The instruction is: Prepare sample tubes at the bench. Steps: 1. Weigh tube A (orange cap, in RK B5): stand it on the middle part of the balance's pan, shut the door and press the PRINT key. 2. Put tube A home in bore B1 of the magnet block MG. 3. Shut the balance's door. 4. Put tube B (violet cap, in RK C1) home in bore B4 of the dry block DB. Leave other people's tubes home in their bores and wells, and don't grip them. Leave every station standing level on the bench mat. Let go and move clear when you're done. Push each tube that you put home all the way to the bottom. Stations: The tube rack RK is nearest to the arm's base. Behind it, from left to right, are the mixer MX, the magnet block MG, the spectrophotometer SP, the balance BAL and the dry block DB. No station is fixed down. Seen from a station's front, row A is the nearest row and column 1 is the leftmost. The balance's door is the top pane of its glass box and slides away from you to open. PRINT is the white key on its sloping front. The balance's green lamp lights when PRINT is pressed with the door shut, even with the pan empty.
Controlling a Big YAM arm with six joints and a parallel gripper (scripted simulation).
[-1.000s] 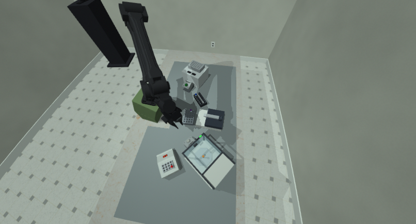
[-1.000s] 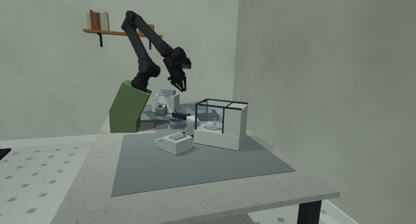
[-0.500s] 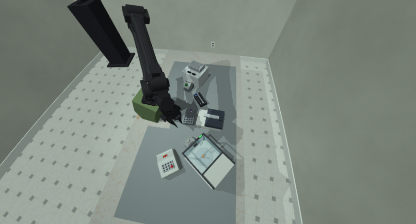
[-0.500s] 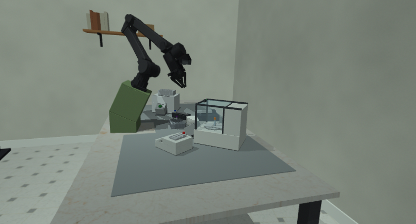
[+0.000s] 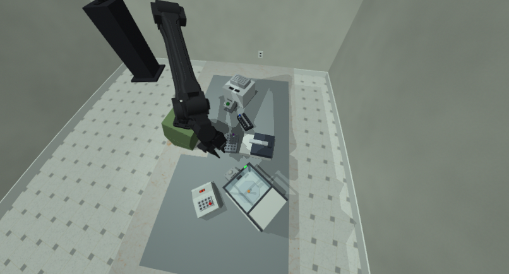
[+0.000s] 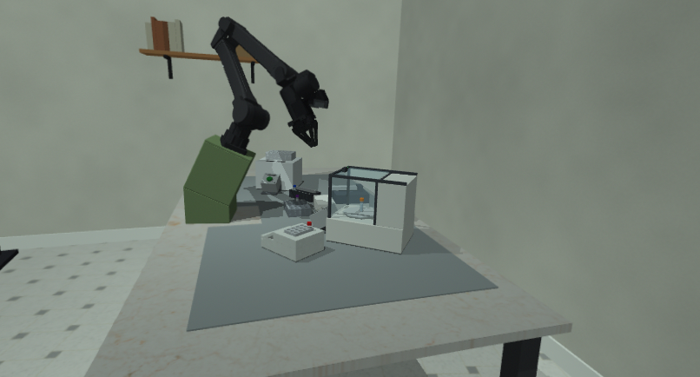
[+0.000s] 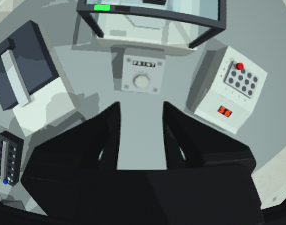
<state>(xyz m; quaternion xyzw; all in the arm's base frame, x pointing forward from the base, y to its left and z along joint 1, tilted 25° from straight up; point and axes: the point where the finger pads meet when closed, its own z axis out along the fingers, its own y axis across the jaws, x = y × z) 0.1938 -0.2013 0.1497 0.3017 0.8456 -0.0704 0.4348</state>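
My hand is 100 mm short of the balance door, 100 mm to the left of it and 80 mm above it. Also, from my hand: red-capped tube 70 mm behind, 180 mm to the right, 230 mm below; balance pan 120 mm ahead, 120 mm to the right, 210 mm below; dry block DB 110 mm behind, 160 mm to the right, 260 mm below.
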